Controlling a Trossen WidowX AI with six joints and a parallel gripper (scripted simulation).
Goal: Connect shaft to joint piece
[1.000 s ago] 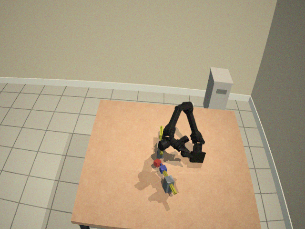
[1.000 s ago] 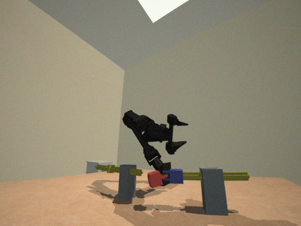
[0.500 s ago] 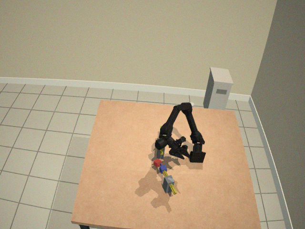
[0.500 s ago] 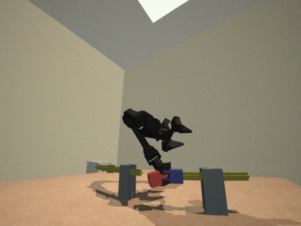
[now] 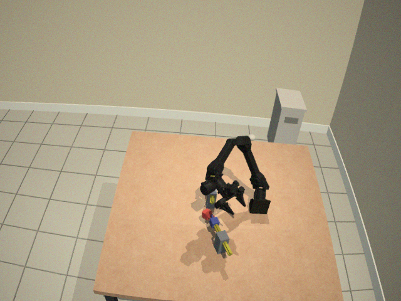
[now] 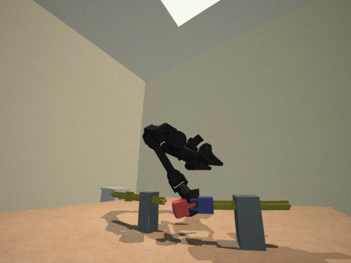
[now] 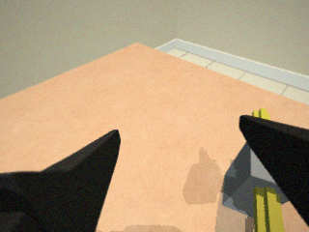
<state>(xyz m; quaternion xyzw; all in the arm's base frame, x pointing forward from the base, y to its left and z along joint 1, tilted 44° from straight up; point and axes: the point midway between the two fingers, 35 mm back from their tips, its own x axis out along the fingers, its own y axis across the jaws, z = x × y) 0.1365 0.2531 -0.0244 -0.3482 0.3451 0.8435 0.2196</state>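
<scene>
Now: gripper tip 160 mm short of the red joint piece, 50 mm to the left of it and 120 mm above it.
</scene>
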